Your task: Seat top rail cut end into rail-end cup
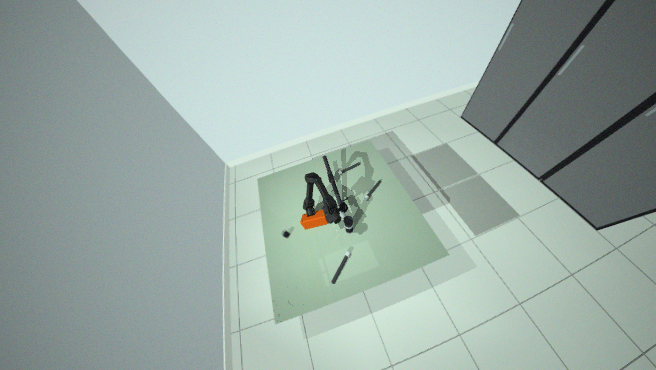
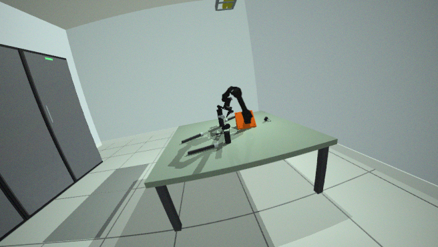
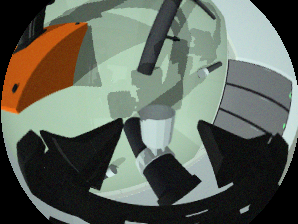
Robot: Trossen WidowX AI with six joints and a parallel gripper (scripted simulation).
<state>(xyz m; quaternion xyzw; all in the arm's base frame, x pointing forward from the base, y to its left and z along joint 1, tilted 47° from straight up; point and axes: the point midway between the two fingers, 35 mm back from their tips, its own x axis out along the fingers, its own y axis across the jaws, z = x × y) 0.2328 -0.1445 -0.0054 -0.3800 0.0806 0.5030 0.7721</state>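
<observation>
Now: the white part 1 cm ahead of my gripper tip, 5 cm to the right of it and 1 cm below it. The rest, counted from my gripper tip: small dark part (51 cm behind, 2 cm to the left, 12 cm below).
</observation>
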